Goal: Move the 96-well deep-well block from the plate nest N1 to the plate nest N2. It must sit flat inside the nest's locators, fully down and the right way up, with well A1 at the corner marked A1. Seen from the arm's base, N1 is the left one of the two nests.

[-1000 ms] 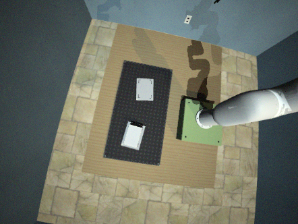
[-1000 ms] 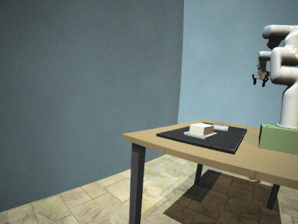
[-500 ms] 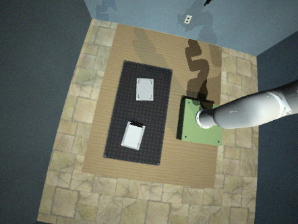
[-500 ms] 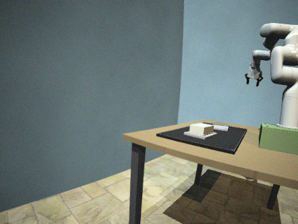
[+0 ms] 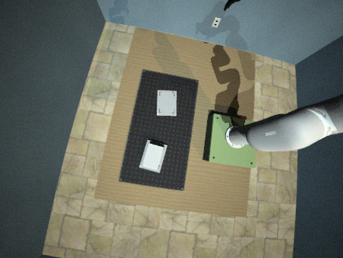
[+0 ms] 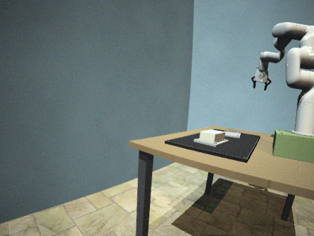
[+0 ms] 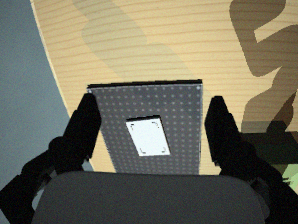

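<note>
Now: the 96-well deep-well block 24 cm ahead of my hand, 64 cm to the left of it and 34 cm below it.
</note>
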